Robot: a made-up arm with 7 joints.
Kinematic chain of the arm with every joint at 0, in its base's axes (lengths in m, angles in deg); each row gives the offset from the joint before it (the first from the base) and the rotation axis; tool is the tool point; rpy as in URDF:
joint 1: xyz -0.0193 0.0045 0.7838 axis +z
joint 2: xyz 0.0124 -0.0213 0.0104 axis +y
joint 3: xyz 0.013 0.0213 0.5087 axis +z
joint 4: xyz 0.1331 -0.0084 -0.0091 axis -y
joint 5: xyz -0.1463 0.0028 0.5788 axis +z
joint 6: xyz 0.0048 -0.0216 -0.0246 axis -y
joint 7: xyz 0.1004 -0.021 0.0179 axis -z
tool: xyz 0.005 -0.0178 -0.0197 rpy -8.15 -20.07 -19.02
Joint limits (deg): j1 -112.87..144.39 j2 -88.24..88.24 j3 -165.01..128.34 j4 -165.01..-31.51 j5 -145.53..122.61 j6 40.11..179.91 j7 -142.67..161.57
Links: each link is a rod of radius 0.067 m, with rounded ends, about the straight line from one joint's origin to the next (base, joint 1, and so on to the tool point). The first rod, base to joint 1, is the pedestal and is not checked.
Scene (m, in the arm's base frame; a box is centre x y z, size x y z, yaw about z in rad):
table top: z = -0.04
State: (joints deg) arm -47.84 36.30 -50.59 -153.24 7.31 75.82 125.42
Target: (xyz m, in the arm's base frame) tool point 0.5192 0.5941 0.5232
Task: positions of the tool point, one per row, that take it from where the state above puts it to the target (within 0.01 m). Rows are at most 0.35 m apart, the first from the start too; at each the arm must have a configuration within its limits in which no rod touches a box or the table.
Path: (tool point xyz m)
1: 0.0687 -0.5300 0.5508
2: 0.3216 -0.4696 0.5105
3: 0.5362 -0.2897 0.4819
4: 0.6593 -0.0172 0.4711
5: 0.6561 0.2977 0.4837
6: 0.5192 0.5941 0.5232

